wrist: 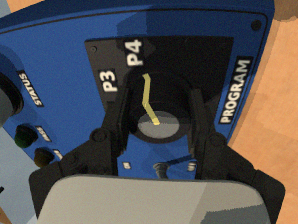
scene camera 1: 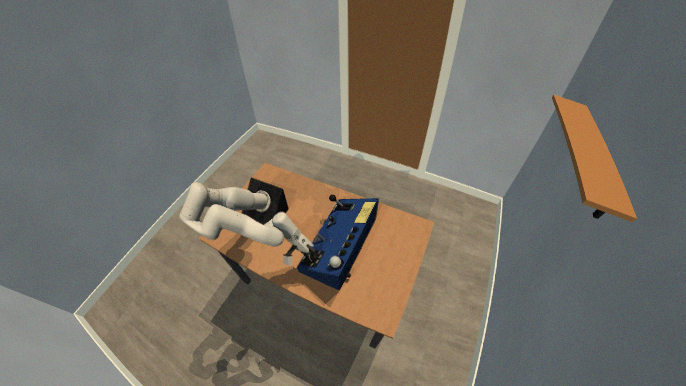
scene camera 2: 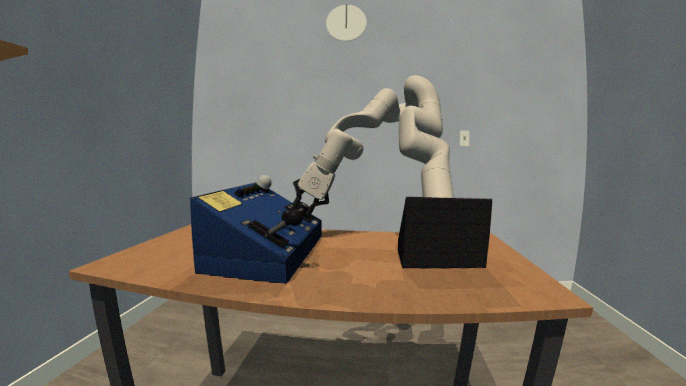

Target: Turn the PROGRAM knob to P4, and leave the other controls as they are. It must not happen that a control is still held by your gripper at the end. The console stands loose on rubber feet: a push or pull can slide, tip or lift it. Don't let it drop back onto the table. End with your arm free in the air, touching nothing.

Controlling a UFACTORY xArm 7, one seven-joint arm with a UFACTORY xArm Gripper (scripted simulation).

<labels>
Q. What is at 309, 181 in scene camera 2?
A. My gripper.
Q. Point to a blue console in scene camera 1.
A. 350, 221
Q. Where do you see a blue console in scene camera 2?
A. At 224, 245
</labels>
